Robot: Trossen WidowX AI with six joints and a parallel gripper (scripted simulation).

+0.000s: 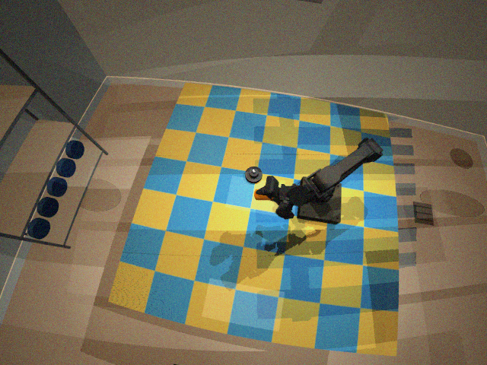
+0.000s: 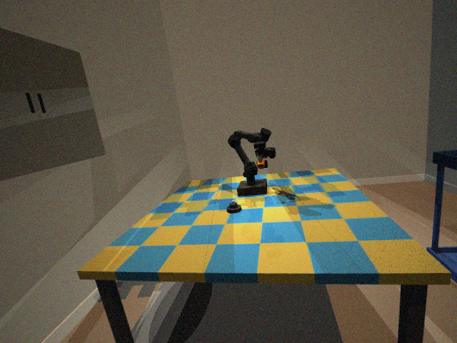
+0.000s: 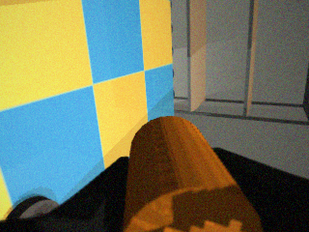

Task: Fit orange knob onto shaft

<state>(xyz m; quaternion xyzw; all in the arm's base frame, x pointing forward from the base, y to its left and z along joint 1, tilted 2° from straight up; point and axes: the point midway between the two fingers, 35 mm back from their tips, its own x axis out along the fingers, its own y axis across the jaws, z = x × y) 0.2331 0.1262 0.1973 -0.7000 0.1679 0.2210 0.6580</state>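
My gripper tip is 3 cm past the orange knob and 2 cm below it. Round my gripper tip: dark round pedestal (21 cm below, 17 cm to the right, 6 cm ahead).
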